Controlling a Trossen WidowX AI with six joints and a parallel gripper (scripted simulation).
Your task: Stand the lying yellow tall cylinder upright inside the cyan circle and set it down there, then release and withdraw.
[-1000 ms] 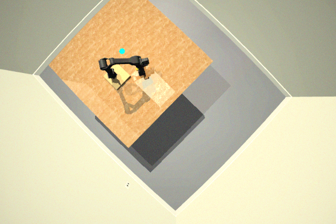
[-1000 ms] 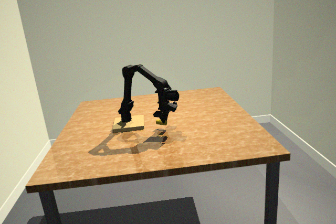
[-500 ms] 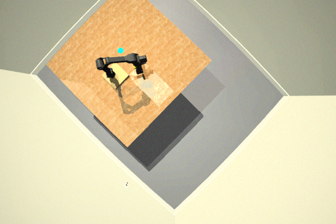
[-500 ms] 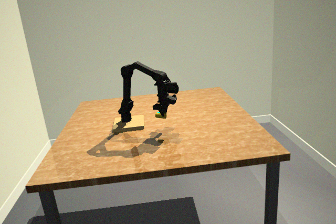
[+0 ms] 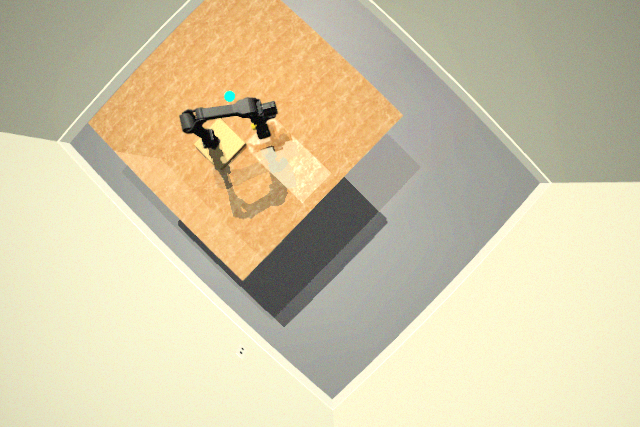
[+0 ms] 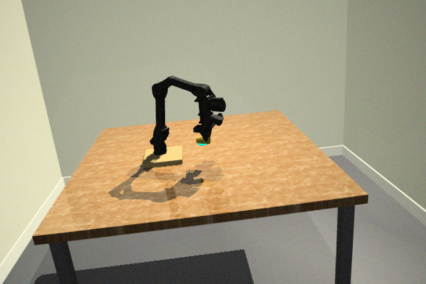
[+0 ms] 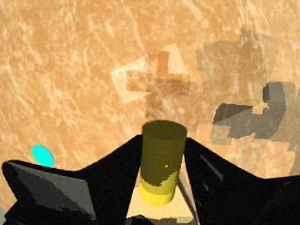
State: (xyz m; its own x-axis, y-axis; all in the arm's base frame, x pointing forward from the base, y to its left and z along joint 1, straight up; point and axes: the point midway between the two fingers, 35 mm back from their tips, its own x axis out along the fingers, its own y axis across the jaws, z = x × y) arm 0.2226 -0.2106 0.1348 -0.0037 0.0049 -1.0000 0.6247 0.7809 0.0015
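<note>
My gripper tip is 28 cm to the right of the cyan circle, 12 cm above it and 4 cm short of it. Also, from my gripper tip: yellow tall cylinder: 2 cm behind, 1 cm to the left.
</note>
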